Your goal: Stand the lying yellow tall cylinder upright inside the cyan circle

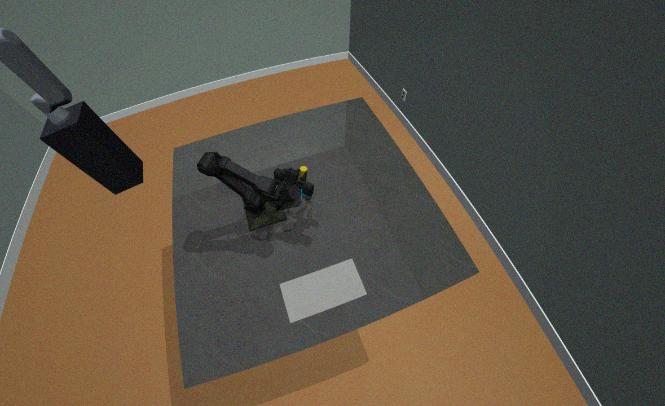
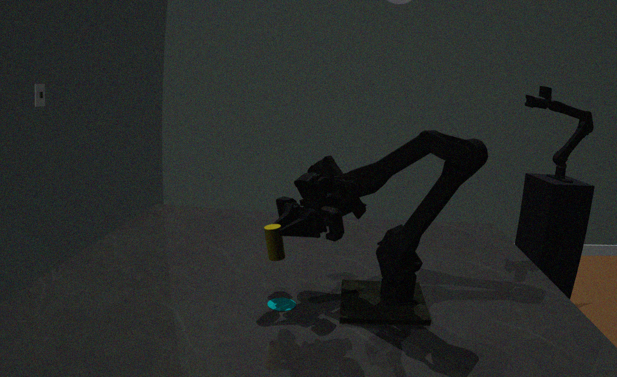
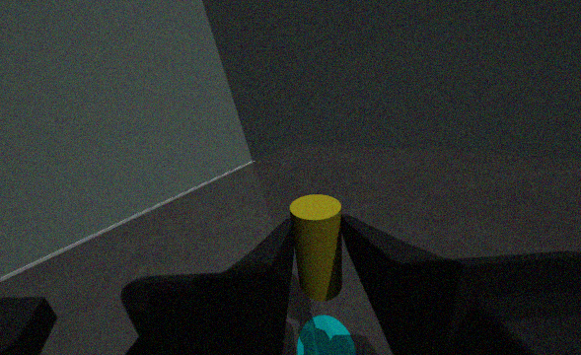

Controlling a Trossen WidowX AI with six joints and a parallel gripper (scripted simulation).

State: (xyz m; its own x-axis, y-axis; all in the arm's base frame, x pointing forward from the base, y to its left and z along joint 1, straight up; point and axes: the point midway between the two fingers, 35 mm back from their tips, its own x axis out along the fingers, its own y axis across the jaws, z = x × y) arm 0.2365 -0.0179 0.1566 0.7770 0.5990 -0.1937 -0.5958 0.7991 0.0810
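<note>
Now: the cyan circle 20 mm behind my gripper tip and 160 mm below it. Round my gripper tip: yellow cylinder: 20 mm below.
</note>
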